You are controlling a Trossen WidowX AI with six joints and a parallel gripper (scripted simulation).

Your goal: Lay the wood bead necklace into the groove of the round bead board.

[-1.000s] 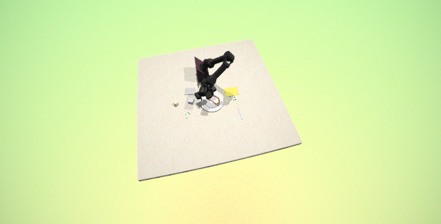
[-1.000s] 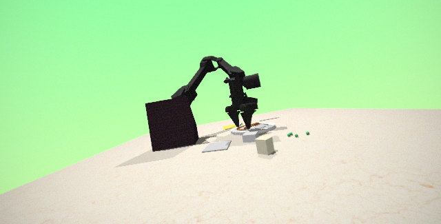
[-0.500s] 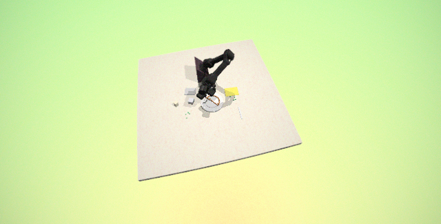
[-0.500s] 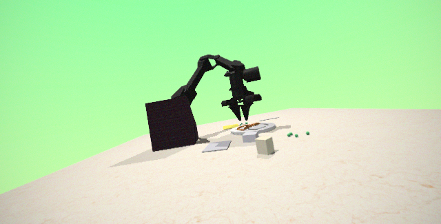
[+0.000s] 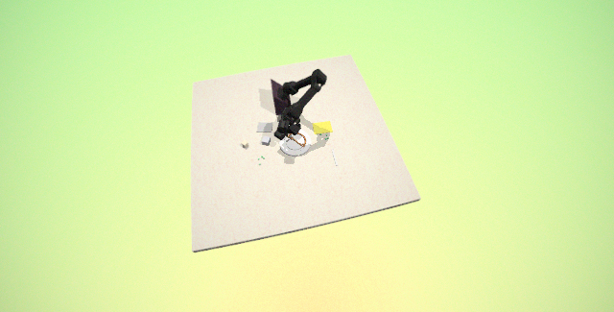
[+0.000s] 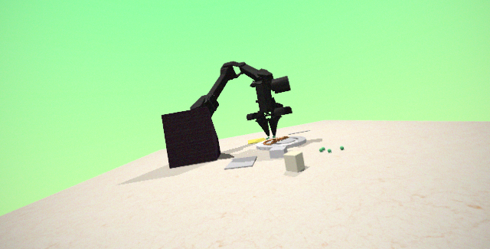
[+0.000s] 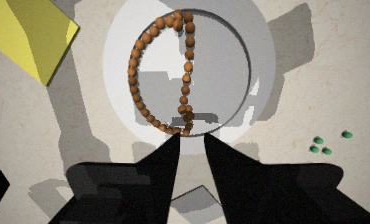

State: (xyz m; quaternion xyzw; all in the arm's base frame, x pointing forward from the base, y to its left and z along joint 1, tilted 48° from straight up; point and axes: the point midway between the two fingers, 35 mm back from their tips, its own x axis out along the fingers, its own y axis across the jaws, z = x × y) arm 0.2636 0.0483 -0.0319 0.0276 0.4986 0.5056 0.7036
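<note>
The round white bead board is 40 mm to the left of my gripper tip, 40 mm ahead of it and 30 mm below it. The rest, counted from my gripper tip: cream cube: 280 mm to the right, 30 mm below; then yellow card: 230 mm to the left, 50 mm behind, 40 mm below; then grey flat plate: 150 mm to the right, 120 mm behind, 40 mm below.
</note>
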